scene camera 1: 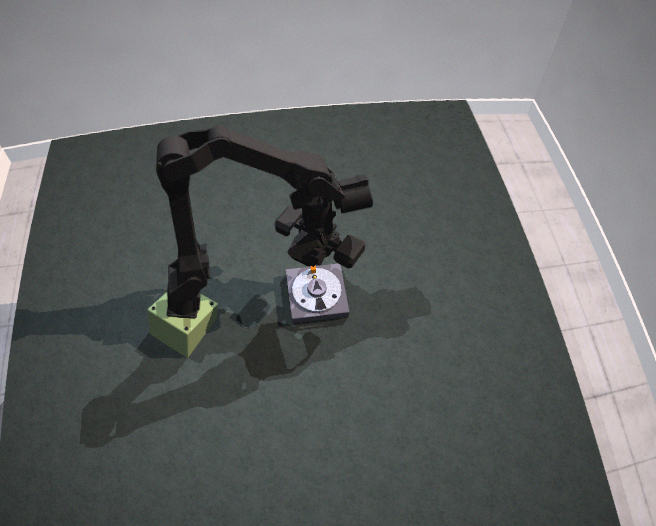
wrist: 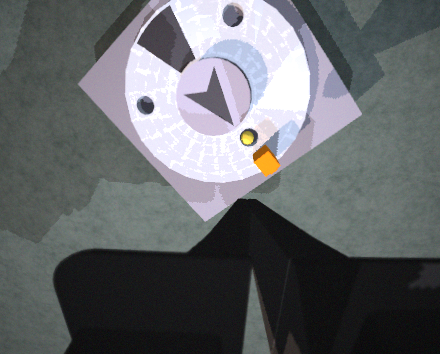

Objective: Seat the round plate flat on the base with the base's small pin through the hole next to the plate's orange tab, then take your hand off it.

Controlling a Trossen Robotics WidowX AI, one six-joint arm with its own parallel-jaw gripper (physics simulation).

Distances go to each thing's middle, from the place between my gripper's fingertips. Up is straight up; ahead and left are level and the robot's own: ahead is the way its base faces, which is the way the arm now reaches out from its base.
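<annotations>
With respect to the round white plate point(scene camera 1: 315, 304), my gripper is 10 mm beyond it, 50 mm left of it and 40 mm above it. Counted from my hand: the square mauve-grey base point(wrist: 331, 107), 50 mm to the right, 10 mm behind, 60 mm below; the raised hub point(wrist: 213, 97), likewise 50 mm to the right and 10 mm behind, but 50 mm below.
</annotations>
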